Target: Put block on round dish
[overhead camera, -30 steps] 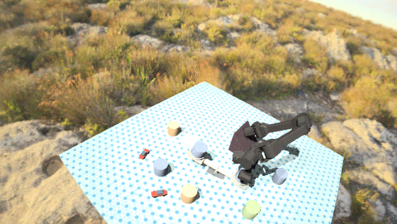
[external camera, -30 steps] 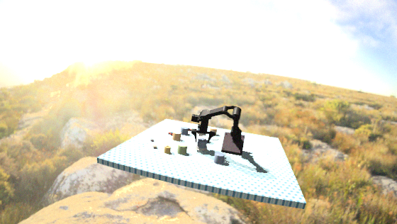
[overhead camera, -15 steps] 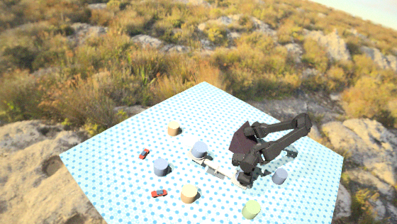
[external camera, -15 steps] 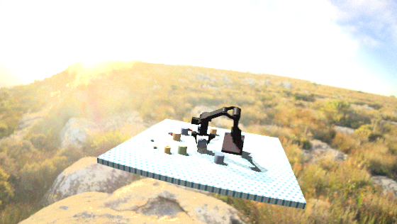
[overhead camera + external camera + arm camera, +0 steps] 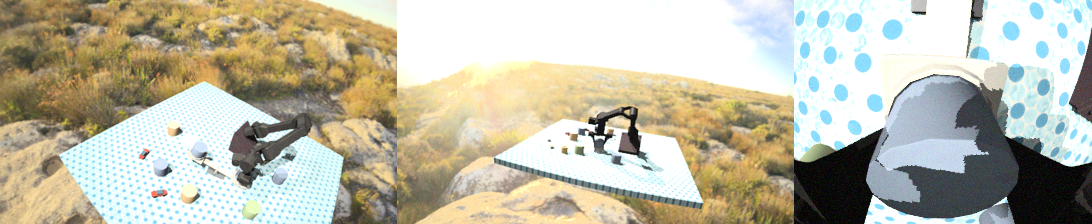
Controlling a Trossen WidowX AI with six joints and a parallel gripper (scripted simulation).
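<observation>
The balance beam is 130 mm to the right of my gripper tip, 40 mm ahead of it and 10 mm below it. The rest, counted from my gripper tip: green block 10 mm below; then grey cup 260 mm to the right, 70 mm ahead, 60 mm above; then pale round dish 380 mm to the right, 40 mm below, 40 mm behind.
</observation>
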